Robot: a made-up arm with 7 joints.
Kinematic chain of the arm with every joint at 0, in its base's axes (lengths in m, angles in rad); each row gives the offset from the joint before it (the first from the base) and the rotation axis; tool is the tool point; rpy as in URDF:
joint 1: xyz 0 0 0.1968 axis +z
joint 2: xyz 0 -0.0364 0.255 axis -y
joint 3: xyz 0 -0.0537 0.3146 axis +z
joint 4: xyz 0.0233 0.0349 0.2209 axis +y
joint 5: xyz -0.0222 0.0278 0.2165 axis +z
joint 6: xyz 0 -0.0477 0.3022 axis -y
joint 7: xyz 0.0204 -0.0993 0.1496 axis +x
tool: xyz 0 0 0 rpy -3.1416 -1.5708 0
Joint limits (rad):
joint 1: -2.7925..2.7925
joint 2: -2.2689..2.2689
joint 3: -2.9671..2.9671
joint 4: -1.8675..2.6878
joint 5: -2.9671..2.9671
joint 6: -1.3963..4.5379
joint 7: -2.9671..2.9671
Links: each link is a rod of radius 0.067 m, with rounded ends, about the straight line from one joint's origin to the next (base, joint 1, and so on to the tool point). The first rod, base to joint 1, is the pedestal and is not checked.
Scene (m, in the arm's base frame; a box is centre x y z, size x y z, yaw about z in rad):
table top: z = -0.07
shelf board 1: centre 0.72 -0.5 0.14 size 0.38 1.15 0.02 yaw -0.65
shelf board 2: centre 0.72 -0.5 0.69 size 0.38 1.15 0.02 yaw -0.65
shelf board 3: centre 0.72 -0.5 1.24 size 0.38 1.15 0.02 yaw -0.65
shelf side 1: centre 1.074 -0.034 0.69 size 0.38 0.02 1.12 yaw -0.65
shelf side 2: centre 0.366 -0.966 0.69 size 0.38 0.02 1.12 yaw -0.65
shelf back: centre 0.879 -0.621 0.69 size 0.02 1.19 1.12 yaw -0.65
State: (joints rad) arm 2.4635 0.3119 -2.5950 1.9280 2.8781 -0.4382 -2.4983
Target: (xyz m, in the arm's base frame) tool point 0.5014 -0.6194 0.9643
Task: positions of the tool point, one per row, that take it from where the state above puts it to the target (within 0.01 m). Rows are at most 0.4 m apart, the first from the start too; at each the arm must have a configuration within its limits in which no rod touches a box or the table.
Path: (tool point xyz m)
1: 0.7384 0.2560 0.7925
2: 0.6385 0.3630 0.8992
3: 0.5049 0.4631 0.9834
4: 0.3427 0.5481 1.0404
5: 0.5620 0.3258 1.0670
6: 0.6781 0.0217 1.0640
7: 0.6598 -0.3140 1.0295
8: 0.5014 -0.6194 0.9643

